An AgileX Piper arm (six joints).
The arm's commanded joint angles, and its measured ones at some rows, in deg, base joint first. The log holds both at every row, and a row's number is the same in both.
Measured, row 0:
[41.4 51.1 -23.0 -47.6 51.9 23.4]
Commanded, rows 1 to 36:
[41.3 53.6 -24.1 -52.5 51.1 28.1]
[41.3 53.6 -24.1 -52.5 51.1 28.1]
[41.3 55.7 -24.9 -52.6 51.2 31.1]
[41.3 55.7 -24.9 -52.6 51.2 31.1]
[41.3 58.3 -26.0 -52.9 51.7 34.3]
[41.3 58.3 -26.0 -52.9 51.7 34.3]
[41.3 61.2 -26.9 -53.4 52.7 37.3]
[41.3 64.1 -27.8 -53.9 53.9 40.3]
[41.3 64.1 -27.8 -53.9 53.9 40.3]
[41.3 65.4 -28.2 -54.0 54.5 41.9]
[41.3 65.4 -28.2 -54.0 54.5 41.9]
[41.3 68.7 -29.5 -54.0 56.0 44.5]
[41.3 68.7 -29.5 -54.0 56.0 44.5]
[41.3 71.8 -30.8 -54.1 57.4 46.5]
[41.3 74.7 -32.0 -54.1 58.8 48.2]
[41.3 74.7 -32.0 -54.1 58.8 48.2]
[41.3 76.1 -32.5 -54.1 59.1 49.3]
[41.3 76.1 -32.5 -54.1 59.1 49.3]
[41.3 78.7 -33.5 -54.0 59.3 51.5]
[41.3 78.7 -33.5 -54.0 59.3 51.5]
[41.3 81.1 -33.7 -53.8 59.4 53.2]
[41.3 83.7 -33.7 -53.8 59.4 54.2]
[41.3 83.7 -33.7 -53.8 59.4 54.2]
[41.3 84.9 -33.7 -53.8 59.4 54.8]
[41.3 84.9 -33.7 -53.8 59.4 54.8]
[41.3 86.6 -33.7 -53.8 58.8 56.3]
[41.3 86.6 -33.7 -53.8 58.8 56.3]
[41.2 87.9 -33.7 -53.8 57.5 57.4]
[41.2 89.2 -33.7 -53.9 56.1 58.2]
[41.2 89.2 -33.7 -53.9 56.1 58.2]
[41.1 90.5 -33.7 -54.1 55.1 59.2]
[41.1 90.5 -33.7 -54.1 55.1 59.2]
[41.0 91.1 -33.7 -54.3 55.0 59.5]
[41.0 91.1 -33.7 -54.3 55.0 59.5]
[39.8 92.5 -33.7 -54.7 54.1 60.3]
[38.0 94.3 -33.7 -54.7 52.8 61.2]
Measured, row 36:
[40.1 92.5 -33.4 -51.2 50.7 59.8]
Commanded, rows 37 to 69:
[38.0 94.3 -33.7 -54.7 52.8 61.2]
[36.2 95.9 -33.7 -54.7 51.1 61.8]
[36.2 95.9 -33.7 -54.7 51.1 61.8]
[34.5 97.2 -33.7 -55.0 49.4 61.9]
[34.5 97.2 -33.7 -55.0 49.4 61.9]
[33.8 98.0 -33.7 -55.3 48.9 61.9]
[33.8 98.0 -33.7 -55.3 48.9 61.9]
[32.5 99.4 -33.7 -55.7 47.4 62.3]
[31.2 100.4 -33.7 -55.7 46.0 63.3]
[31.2 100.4 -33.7 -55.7 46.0 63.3]
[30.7 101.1 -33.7 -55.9 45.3 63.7]
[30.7 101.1 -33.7 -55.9 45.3 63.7]
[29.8 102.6 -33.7 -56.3 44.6 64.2]
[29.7 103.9 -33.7 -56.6 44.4 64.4]
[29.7 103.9 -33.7 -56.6 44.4 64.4]
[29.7 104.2 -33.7 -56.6 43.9 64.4]
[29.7 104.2 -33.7 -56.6 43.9 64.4]
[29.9 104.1 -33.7 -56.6 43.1 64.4]
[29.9 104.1 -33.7 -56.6 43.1 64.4]
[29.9 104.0 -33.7 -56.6 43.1 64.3]
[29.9 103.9 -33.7 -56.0 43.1 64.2]
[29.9 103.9 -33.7 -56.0 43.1 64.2]
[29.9 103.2 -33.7 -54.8 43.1 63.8]
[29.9 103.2 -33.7 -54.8 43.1 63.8]
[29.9 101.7 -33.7 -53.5 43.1 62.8]
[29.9 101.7 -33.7 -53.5 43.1 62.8]
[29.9 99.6 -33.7 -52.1 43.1 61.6]
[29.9 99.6 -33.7 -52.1 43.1 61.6]
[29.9 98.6 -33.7 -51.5 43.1 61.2]
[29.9 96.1 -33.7 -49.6 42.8 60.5]
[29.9 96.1 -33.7 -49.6 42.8 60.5]
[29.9 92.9 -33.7 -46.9 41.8 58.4]
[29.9 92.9 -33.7 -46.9 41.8 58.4]
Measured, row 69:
[30.1 96.4 -33.6 -50.1 42.5 61.1]
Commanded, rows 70 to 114:
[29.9 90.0 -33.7 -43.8 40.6 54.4]
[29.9 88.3 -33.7 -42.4 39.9 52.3]
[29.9 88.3 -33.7 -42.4 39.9 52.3]
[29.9 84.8 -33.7 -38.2 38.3 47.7]
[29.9 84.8 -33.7 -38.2 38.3 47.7]
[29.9 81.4 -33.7 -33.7 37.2 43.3]
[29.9 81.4 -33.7 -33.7 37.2 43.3]
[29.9 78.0 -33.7 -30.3 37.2 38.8]
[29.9 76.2 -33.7 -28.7 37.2 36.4]
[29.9 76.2 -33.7 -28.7 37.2 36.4]
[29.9 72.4 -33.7 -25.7 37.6 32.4]
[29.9 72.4 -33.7 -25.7 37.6 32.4]
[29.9 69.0 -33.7 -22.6 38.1 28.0]
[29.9 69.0 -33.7 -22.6 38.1 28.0]
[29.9 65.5 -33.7 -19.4 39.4 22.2]
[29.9 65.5 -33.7 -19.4 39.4 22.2]
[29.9 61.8 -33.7 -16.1 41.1 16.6]
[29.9 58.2 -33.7 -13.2 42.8 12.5]
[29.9 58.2 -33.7 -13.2 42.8 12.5]
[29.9 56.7 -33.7 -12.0 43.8 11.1]
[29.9 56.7 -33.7 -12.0 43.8 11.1]
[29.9 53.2 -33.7 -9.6 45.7 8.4]
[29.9 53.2 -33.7 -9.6 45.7 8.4]
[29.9 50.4 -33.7 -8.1 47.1 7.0]
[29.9 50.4 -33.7 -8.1 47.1 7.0]
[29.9 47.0 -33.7 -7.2 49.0 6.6]
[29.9 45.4 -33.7 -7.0 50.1 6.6]
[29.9 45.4 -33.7 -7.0 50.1 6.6]
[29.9 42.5 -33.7 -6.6 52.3 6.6]
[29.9 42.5 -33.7 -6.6 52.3 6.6]
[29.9 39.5 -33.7 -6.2 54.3 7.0]
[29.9 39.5 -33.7 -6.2 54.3 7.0]
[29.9 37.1 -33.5 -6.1 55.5 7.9]
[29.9 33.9 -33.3 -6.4 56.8 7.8]
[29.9 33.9 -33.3 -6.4 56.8 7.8]
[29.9 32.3 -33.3 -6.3 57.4 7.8]
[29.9 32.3 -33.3 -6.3 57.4 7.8]
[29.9 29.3 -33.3 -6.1 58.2 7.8]
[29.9 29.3 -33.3 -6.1 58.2 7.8]
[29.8 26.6 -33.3 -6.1 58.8 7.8]
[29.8 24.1 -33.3 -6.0 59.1 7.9]
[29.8 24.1 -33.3 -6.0 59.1 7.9]
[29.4 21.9 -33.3 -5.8 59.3 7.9]
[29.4 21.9 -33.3 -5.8 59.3 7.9]
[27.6 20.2 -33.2 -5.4 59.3 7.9]
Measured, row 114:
[29.5 22.5 -33.5 -5.8 58.9 7.7]
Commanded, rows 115 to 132:
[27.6 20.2 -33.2 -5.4 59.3 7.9]
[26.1 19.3 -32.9 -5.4 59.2 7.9]
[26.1 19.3 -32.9 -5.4 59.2 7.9]
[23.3 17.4 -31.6 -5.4 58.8 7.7]
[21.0 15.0 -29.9 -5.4 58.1 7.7]
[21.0 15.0 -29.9 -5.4 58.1 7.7]
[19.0 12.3 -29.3 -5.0 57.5 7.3]
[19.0 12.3 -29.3 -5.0 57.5 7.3]
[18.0 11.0 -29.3 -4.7 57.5 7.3]
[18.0 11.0 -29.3 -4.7 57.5 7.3]
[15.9 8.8 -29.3 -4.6 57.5 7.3]
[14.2 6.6 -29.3 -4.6 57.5 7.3]
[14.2 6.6 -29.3 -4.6 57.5 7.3]
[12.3 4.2 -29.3 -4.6 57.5 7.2]
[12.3 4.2 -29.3 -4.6 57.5 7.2]
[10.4 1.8 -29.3 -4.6 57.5 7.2]
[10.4 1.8 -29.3 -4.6 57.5 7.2]
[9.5 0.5 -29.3 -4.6 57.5 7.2]
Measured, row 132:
[11.7 3.6 -29.4 -4.8 58.3 7.7]
